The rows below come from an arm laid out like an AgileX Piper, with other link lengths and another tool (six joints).
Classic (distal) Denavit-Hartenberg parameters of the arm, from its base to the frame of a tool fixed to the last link. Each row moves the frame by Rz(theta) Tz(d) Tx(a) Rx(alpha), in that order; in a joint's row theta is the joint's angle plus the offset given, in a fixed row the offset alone. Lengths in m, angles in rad.
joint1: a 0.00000, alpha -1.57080, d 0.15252, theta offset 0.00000
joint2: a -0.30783, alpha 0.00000, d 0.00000, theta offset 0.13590
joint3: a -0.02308, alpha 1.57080, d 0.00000, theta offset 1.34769
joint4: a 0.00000, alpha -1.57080, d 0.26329, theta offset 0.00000
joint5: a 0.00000, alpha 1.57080, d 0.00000, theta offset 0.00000
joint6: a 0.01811, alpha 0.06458, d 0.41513, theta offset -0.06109
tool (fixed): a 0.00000, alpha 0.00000, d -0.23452, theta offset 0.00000
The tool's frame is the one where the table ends.
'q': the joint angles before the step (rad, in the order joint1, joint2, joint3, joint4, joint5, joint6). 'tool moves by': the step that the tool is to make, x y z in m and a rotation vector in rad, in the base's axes. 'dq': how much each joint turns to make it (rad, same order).
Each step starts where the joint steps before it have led.
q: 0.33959, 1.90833, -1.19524, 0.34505, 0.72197, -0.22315
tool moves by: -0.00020, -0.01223, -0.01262, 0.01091, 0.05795, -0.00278
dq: -0.04436, 0.03581, 0.00000, 0.04319, 0.03285, -0.06135
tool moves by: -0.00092, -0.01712, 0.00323, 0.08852, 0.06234, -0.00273
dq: -0.08965, 0.00940, 0.00002, 0.12876, 0.08354, -0.14680
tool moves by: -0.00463, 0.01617, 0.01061, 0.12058, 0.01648, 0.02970
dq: -0.00713, 0.00030, -0.00003, 0.15023, 0.05141, -0.11996
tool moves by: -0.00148, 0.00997, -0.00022, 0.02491, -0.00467, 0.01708
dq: 0.01731, 0.00683, 0.00002, 0.03605, -0.00367, -0.02792
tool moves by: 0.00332, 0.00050, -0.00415, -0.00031, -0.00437, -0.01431
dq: 0.00000, 0.01077, -0.00001, 0.00866, -0.01909, -0.00092
